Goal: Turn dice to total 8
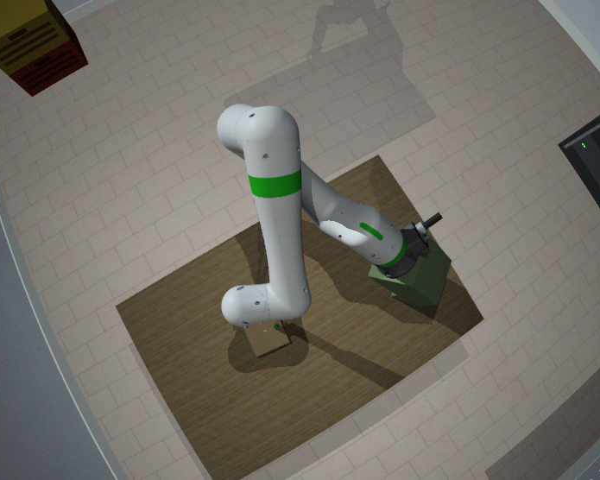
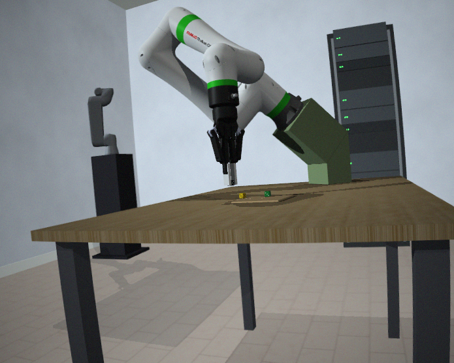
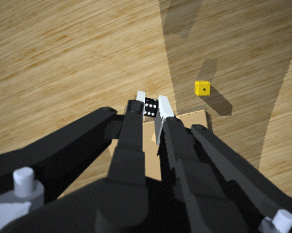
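The tan mat lies 10 cm to the left of my hand, 8 cm below it and 2 cm ahead of it. Also, from my hand: yellow die: 7 cm below, 7 cm behind, 1 cm to the left; black die: 3 cm below; green die: 11 cm to the left, 7 cm below, 3 cm behind.
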